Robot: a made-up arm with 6 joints.
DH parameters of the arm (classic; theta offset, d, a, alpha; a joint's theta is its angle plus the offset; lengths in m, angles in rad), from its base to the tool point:
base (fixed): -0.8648 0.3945 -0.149 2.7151
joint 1: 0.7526 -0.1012 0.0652 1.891
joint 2: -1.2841 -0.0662 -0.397 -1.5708
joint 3: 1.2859 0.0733 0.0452 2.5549
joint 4: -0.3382 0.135 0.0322 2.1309
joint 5: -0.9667 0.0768 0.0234 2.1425
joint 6: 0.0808 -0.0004 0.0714 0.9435
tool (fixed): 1.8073 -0.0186 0 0
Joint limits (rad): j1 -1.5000..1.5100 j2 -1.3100..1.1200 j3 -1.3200..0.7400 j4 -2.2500..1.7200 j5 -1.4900..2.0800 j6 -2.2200..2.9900
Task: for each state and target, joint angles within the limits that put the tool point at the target. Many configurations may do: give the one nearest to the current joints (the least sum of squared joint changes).
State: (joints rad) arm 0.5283 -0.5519 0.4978 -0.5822 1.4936 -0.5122
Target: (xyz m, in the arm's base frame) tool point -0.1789 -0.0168 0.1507
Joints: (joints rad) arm 0.7878 -0.5319 0.6046 -0.7241 1.9204 -1.0991
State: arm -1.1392 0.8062 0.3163 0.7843 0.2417 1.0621
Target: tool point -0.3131 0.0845 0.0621
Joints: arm -0.9444 0.1411 0.6812 0.7059 0.2370 1.0428
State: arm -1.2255 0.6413 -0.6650 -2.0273 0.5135 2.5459
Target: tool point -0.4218 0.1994 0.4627
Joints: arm -1.5000 1.0595 -0.8640 -1.3842 0.7974 2.1743
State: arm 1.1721 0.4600 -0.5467 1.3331 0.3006 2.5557
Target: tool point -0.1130 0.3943 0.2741
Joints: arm 0.4677 0.8921 -0.1871 1.2454 0.2594 2.4350
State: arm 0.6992 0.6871 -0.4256 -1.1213 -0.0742 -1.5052
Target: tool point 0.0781 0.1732 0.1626
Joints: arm 1.1680 0.4928 -0.4789 -1.2310 -0.0322 -1.6296
